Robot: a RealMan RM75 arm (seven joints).
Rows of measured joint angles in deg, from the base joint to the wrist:
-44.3 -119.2 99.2 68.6 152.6 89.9 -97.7
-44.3 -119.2 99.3 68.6 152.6 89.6 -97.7
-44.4 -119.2 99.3 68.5 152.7 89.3 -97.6
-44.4 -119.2 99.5 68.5 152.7 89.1 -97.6
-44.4 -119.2 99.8 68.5 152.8 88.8 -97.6
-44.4 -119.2 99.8 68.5 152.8 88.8 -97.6
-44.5 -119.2 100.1 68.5 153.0 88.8 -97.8
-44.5 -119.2 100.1 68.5 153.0 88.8 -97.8
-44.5 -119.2 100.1 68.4 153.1 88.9 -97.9
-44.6 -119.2 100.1 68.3 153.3 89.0 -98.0
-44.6 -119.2 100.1 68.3 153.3 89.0 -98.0
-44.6 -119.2 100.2 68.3 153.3 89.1 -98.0
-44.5 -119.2 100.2 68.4 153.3 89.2 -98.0
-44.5 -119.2 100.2 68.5 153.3 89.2 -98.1
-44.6 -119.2 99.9 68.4 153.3 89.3 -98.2
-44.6 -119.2 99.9 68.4 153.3 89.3 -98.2
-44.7 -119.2 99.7 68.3 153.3 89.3 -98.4
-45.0 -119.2 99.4 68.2 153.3 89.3 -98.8
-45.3 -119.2 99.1 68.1 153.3 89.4 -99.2
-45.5 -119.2 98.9 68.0 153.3 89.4 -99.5
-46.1 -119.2 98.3 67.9 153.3 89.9 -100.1
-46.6 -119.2 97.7 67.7 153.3 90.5 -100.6
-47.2 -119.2 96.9 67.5 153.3 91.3 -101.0
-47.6 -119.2 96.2 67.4 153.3 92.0 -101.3
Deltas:
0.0 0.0 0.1 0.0 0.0 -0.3 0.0
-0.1 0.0 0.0 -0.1 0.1 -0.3 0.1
0.0 0.0 0.2 0.0 0.0 -0.2 0.0
0.0 0.0 0.3 0.0 0.1 -0.3 0.0
0.0 0.0 0.0 0.0 0.0 0.0 0.0
-0.1 0.0 0.3 0.0 0.2 0.0 -0.2
0.0 0.0 0.0 0.0 0.0 0.0 0.0
0.0 0.0 0.0 -0.1 0.1 0.1 -0.1
-0.1 0.0 0.0 -0.1 0.2 0.1 -0.1
0.0 0.0 0.0 0.0 0.0 0.0 0.0
0.0 0.0 0.1 0.0 0.0 0.1 0.0
0.1 0.0 0.0 0.1 0.0 0.1 0.0
0.0 0.0 0.0 0.1 0.0 0.0 -0.1
-0.1 0.0 -0.3 -0.1 0.0 0.1 -0.1
0.0 0.0 0.0 0.0 0.0 0.0 0.0
-0.1 0.0 -0.2 -0.1 0.0 0.0 -0.2
-0.3 0.0 -0.3 -0.1 0.0 0.0 -0.4
-0.3 0.0 -0.3 -0.1 0.0 0.1 -0.4
-0.2 0.0 -0.2 -0.1 0.0 0.0 -0.3
-0.6 0.0 -0.6 -0.1 0.0 0.5 -0.6
-0.5 0.0 -0.6 -0.2 0.0 0.6 -0.5
-0.6 0.0 -0.8 -0.2 0.0 0.8 -0.4
-0.4 0.0 -0.7 -0.1 0.0 0.7 -0.3

